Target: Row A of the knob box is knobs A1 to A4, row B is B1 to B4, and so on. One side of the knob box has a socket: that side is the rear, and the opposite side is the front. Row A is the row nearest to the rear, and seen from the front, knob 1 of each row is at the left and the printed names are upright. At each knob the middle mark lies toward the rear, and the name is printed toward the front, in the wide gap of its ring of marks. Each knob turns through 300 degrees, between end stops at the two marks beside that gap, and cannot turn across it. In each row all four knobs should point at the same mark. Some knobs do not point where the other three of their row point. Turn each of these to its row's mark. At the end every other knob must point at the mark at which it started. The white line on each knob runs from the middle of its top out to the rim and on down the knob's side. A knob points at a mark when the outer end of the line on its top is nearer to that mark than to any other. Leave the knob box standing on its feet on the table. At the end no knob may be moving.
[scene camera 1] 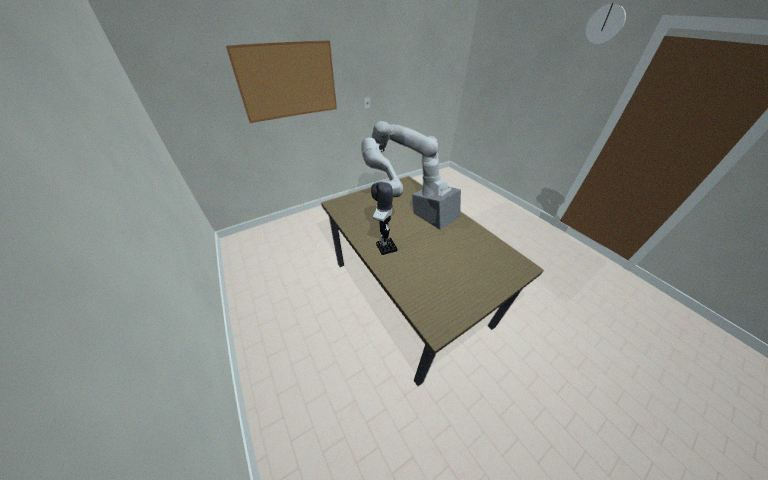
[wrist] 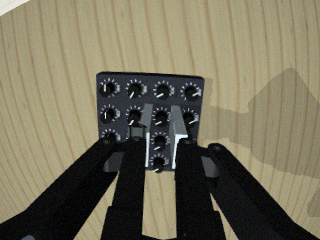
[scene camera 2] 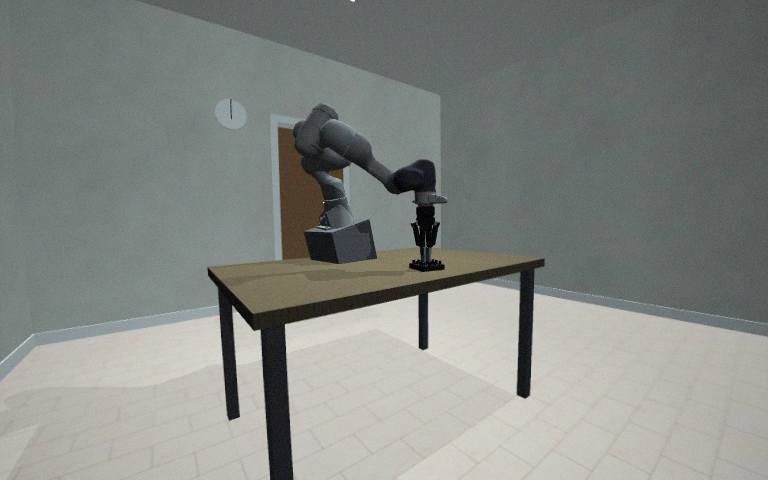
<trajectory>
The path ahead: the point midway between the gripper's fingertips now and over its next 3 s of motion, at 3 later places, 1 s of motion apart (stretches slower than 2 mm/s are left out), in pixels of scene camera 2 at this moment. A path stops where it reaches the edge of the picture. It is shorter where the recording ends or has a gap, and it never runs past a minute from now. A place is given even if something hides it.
My gripper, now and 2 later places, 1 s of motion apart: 425, 262; 426, 254; 426, 233
</trajectory>
